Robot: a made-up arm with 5 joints.
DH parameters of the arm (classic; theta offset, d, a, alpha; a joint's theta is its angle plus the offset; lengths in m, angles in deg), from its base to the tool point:
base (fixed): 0 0.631 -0.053 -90
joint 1: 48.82 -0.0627 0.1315 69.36
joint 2: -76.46 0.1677 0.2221 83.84
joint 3: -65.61 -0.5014 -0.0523 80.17
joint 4: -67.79 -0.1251 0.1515 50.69
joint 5: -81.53 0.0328 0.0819 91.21
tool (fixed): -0.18 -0.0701 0 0
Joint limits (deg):
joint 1: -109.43..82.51
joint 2: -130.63..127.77
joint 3: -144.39..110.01
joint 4: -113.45..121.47
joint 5: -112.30..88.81
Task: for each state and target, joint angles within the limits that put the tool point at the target. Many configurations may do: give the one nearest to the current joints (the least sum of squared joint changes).
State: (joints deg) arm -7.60 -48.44 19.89 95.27 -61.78
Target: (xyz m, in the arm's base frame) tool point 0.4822 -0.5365 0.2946
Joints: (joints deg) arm 15.08 -29.78 15.04 99.63 -64.08
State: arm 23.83 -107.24 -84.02 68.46 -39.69
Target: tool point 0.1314 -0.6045 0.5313
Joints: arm 12.87 -89.37 -107.19 84.40 -29.47
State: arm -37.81 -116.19 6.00 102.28 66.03
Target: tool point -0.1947 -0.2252 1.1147
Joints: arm 1.38 -128.06 39.93 87.89 44.88
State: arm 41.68 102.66 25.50 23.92 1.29
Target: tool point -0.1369 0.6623 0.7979
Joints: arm 73.72 127.77 34.16 52.81 17.40
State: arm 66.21 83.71 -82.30 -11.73 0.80
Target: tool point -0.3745 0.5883 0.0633
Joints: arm 52.60 66.62 -81.36 -14.81 -1.55
